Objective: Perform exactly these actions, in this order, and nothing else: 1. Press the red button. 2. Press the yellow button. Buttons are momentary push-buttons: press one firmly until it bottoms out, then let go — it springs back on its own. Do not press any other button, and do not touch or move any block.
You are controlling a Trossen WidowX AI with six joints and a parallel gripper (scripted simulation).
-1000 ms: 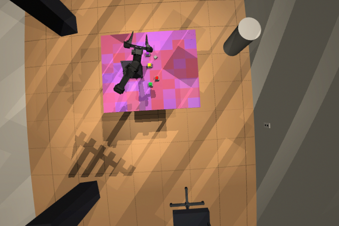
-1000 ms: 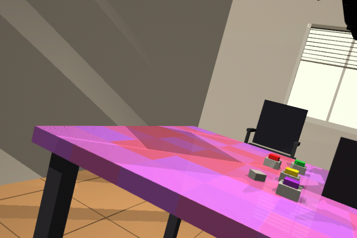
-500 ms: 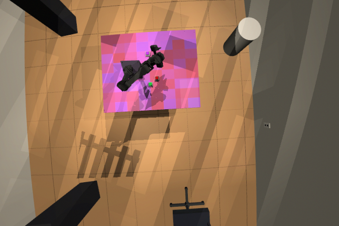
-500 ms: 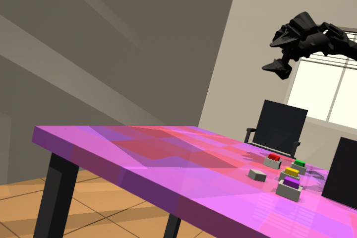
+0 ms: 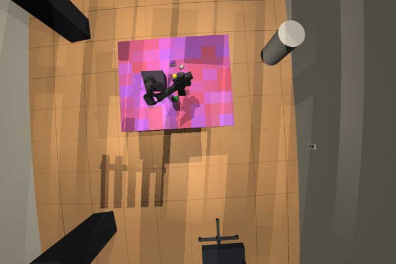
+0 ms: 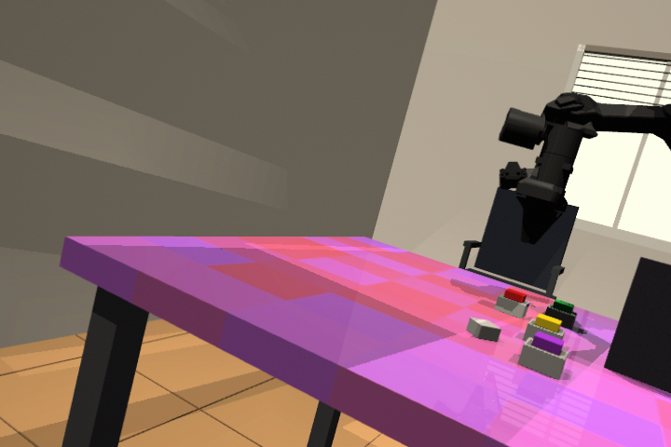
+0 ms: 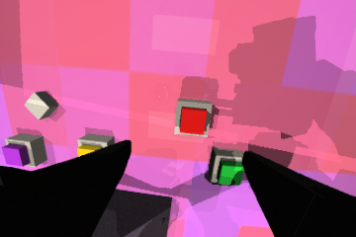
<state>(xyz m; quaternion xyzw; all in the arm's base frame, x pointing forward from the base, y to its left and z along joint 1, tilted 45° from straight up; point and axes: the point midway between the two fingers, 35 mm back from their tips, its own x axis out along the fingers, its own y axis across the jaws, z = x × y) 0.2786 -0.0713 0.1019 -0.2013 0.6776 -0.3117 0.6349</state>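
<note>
Right now my gripper tip is 1 cm past the red button, 1 cm to the left of it and 10 cm above it. Also, from my gripper tip: green button 9 cm behind, 6 cm to the right, 10 cm below; yellow button 6 cm behind, 15 cm to the left, 10 cm below; pale grey block 2 cm ahead, 23 cm to the left, 12 cm below.
</note>
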